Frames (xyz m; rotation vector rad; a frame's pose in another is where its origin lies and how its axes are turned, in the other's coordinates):
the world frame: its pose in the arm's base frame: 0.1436 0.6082 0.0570 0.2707 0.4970 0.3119
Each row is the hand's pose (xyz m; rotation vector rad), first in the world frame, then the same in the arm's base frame.
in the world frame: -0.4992 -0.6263 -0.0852 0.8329 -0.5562 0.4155
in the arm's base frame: -0.1742 -0.1289 -0.0090 1.2439 -0.0158 0.4015
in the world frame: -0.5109 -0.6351 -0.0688 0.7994 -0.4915 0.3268
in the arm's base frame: -0.1737 -0.1441 0.0069 1.1834 0.0619 0.3377
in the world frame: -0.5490 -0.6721 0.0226 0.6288 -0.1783 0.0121
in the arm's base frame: -0.1511 -0.2078 0.0881 0.9046 0.4063 0.1329
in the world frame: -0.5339 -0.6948 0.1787 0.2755 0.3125 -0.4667
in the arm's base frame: -0.0547 -0.2509 0.2063 0.3654 0.8943 -0.1760
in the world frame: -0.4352 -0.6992 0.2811 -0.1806 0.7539 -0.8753
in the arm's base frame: 0.0802 -0.2380 0.2497 -0.2710 1.2604 -0.4234
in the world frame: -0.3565 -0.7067 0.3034 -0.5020 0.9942 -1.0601
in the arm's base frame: 0.1587 -0.2209 0.2329 -0.6873 1.4187 -0.5154
